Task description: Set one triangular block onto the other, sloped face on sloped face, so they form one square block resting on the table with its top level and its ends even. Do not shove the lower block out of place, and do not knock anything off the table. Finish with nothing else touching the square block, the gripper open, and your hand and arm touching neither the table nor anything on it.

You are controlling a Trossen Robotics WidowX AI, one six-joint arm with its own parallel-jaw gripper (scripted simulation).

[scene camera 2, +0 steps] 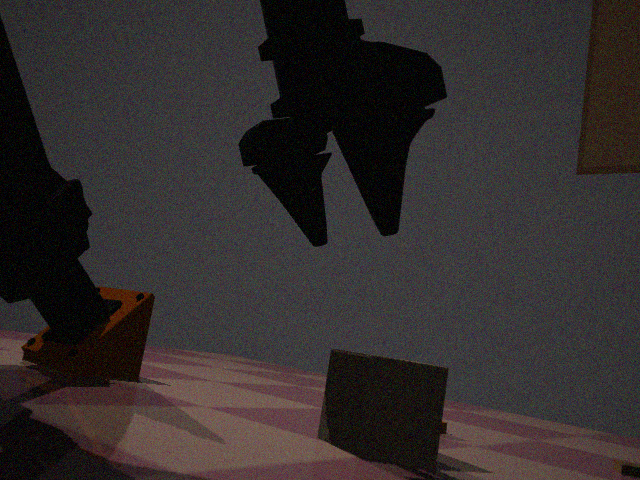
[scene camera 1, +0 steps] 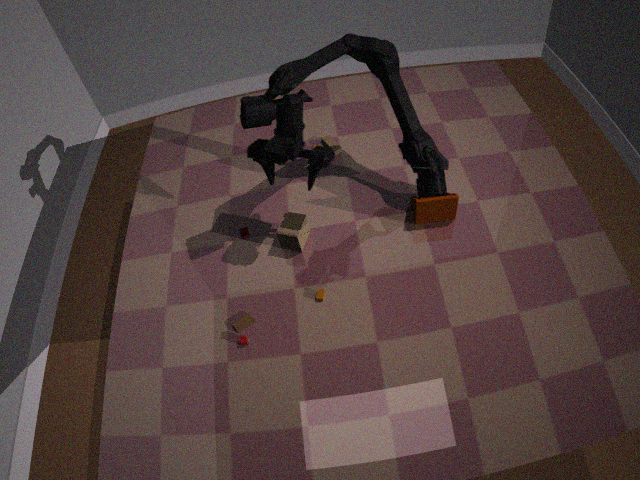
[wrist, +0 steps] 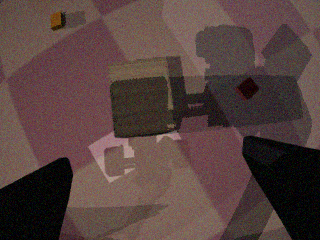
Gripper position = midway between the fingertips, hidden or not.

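A triangular block (scene camera 2: 364, 394) is part of the scene. The gripper (scene camera 2: 352, 241), (scene camera 1: 290, 187), (wrist: 158, 157) is open and holds nothing.
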